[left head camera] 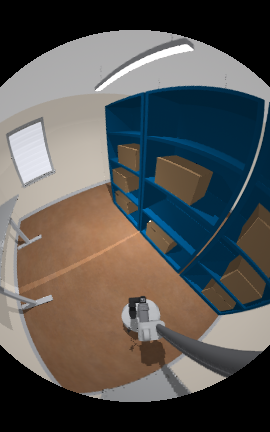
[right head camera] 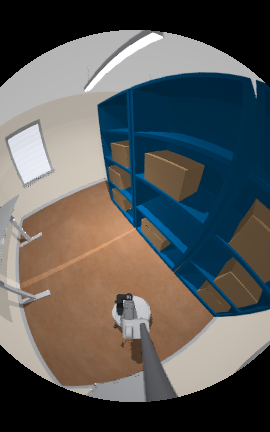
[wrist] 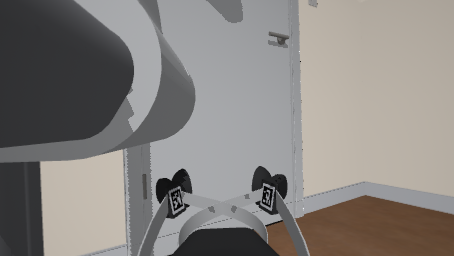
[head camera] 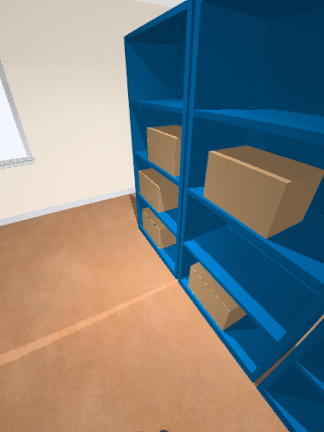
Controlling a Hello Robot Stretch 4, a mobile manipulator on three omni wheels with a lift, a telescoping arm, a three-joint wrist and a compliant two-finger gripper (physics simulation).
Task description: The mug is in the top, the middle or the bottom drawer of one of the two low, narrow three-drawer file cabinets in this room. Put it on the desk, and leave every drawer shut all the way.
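Places are measured from the robot's base along level axes (x ahead, y left, z up), in centimetres.
Pixels of known places: gripper, fingertip midpoint: (left head camera: pixel 133 332) (right head camera: pixel 120 328) (wrist: pixel 221 182).
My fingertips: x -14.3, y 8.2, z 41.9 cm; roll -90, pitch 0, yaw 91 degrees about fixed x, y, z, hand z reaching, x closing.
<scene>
Ahead of a thing's pixels: the offset from my fingertips to its top centre. "*": to the spot under its first point. Level surfaces: height alone.
My gripper (wrist: pixel 221 182) is open in the wrist view, with its two fingertips wide apart and no object between them. Behind it are a grey door and a wall. Part of the desk {dz -42.6 cm} (left head camera: pixel 44 301) (right head camera: pixel 41 296) shows at the far left of the left and right head camera views, with its light grey legs and feet on the floor; its top is cut off by the view edge. The mug and the two low file cabinets do not show in any of the four views.
Tall blue shelf units (head camera: pixel 190 60) (left head camera: pixel 143 160) (right head camera: pixel 132 160) holding several brown boxes {dy -50.1, dx +117.1, dz +81.4 cm} (head camera: pixel 245 200) (left head camera: pixel 180 177) (right head camera: pixel 170 175) stand along the right. A window (left head camera: pixel 31 152) (right head camera: pixel 30 152) is on the left wall. The closed door (wrist: pixel 225 110) has a lever handle {* dy +28.4, dx -98.6, dz +46.9 cm} (wrist: pixel 280 37).
</scene>
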